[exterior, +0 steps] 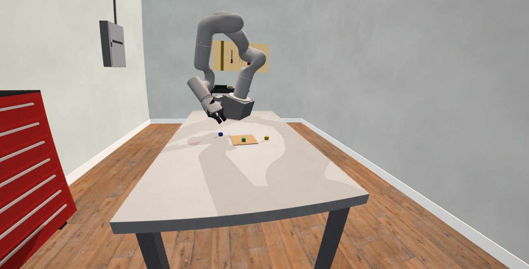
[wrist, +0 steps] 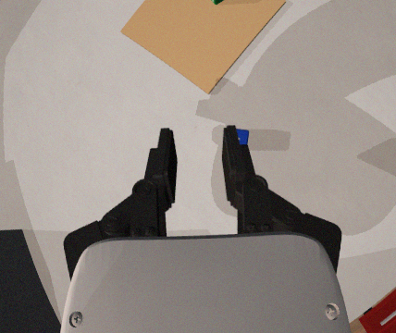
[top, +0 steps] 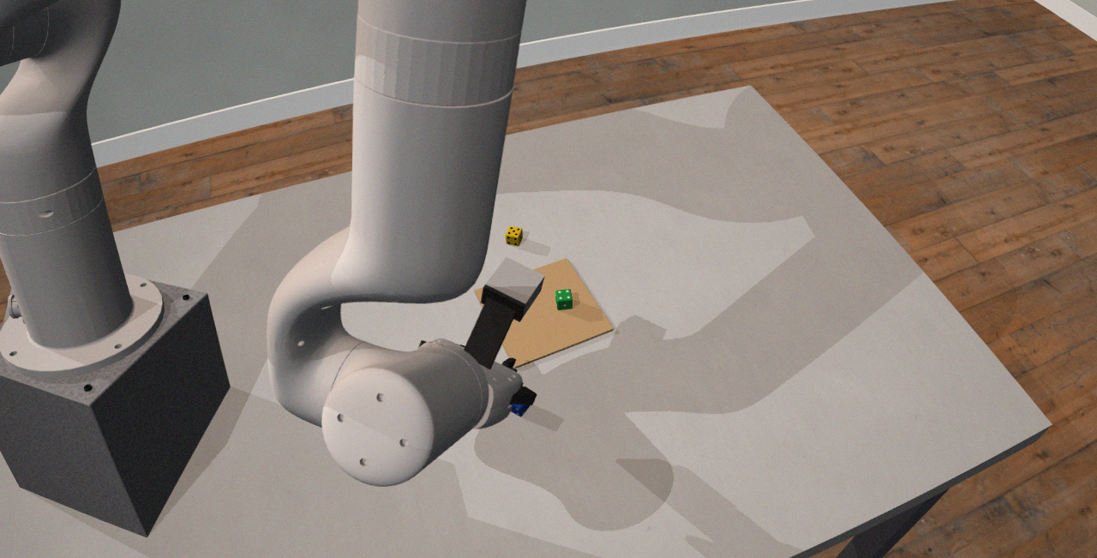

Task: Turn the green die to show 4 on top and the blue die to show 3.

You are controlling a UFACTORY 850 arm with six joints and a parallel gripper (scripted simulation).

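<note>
Now: the blue die 3 cm ahead of my hand and 9 cm below it. The rest, counted from my hand: tan mat 9 cm ahead, 14 cm to the left, 10 cm below; then yellow die 8 cm ahead, 28 cm to the left, 9 cm below; then green die 12 cm ahead, 14 cm to the left, 8 cm below.
</note>
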